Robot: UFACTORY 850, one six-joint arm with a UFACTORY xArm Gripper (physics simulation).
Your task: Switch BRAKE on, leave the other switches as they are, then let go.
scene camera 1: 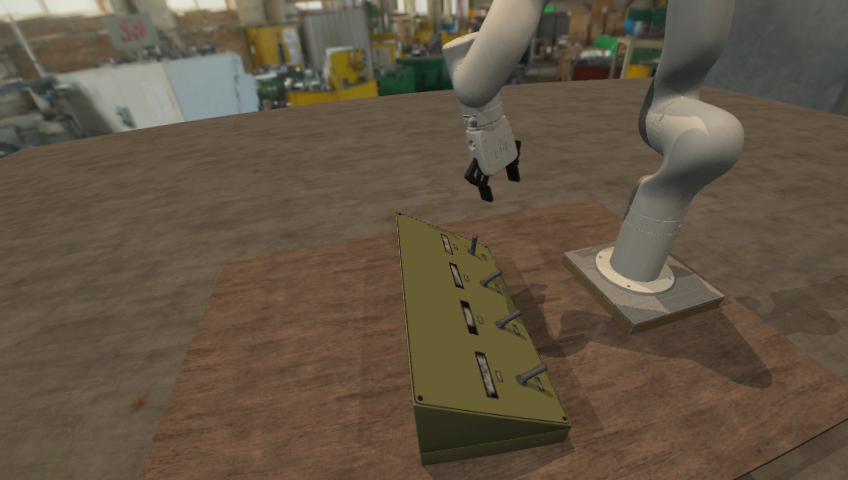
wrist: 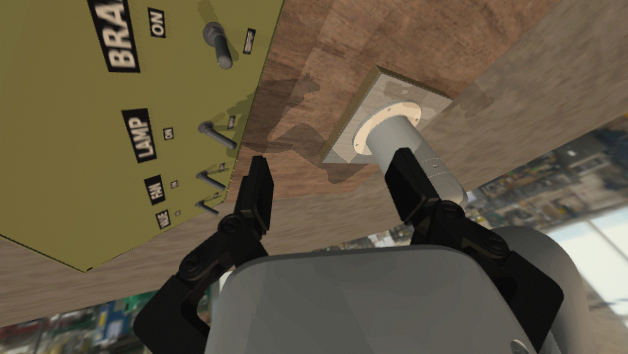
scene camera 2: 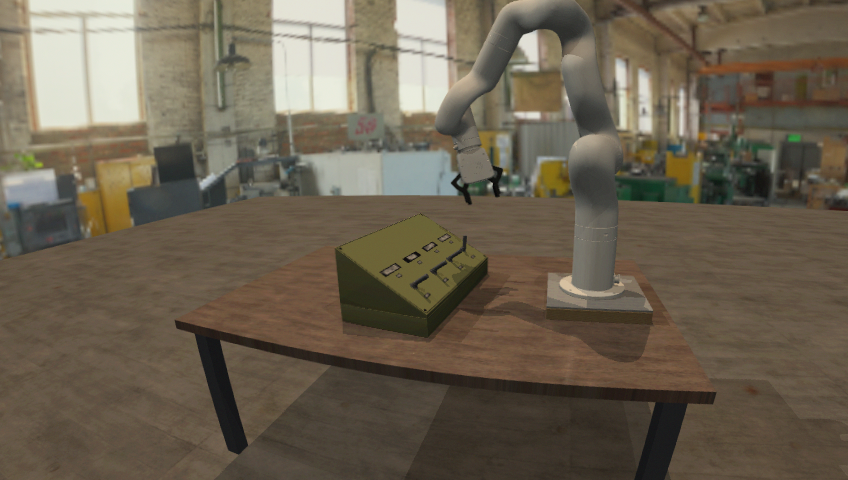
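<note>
The BRAKE switch lever (scene camera 1: 474, 245) (scene camera 2: 464, 244) (wrist: 222, 52) is at the panel's far end in scene camera 1. It stands more upright than the others, swung to its ON side. The LAMP lever (scene camera 1: 491, 277) (wrist: 218, 135), FAN lever (scene camera 1: 508, 319) (wrist: 212, 180) and VALVE lever (scene camera 1: 532, 374) (wrist: 207, 207) lean to the OFF side. The BRAKE label (wrist: 117, 40) is cut off by the wrist view's edge. My gripper (scene camera 1: 501, 186) (scene camera 2: 483, 197) (wrist: 330, 166) is wide open and empty, above the panel's BRAKE end, apart from every lever.
The olive sloped panel (scene camera 1: 428, 333) (scene camera 2: 380, 297) (wrist: 65, 150) stands on the brown table (scene camera 1: 267, 356) (scene camera 2: 267, 321). The arm's base plate (scene camera 1: 648, 315) (scene camera 2: 595, 306) (wrist: 345, 132) is on the table, facing the panel's lever side.
</note>
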